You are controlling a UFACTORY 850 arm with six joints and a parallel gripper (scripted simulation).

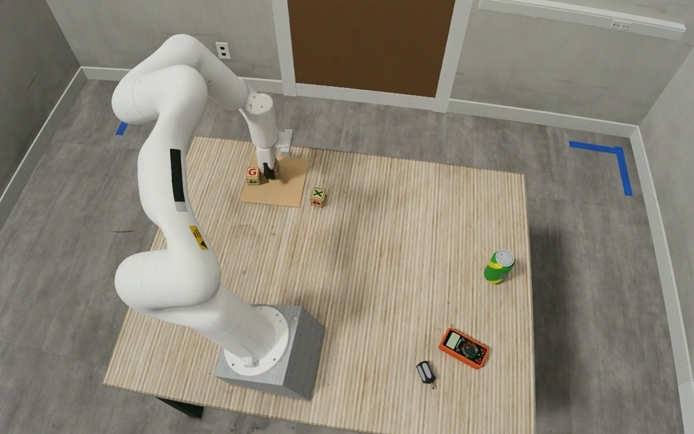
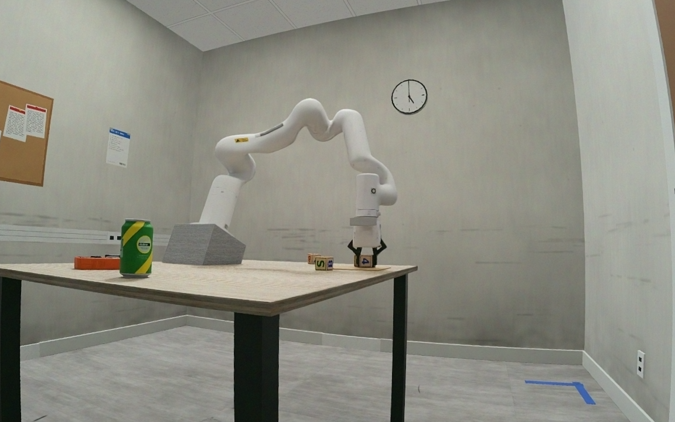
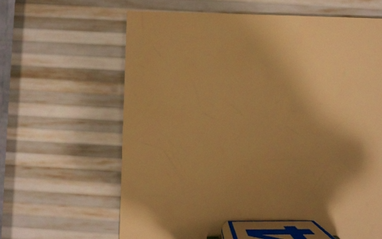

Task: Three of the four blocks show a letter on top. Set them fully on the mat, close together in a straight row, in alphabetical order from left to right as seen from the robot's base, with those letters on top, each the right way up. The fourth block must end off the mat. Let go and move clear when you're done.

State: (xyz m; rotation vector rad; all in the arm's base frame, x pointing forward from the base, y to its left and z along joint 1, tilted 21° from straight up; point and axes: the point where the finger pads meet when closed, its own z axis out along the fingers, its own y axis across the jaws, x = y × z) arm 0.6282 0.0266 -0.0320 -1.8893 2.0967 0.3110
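My hand is 3 cm past the tan mat, 1 cm to the left of it and 2 cm above it. From my hand the other things lie so: G block 3 cm behind, 6 cm to the left; Q block right at my hand; X block 12 cm behind, 16 cm to the right.
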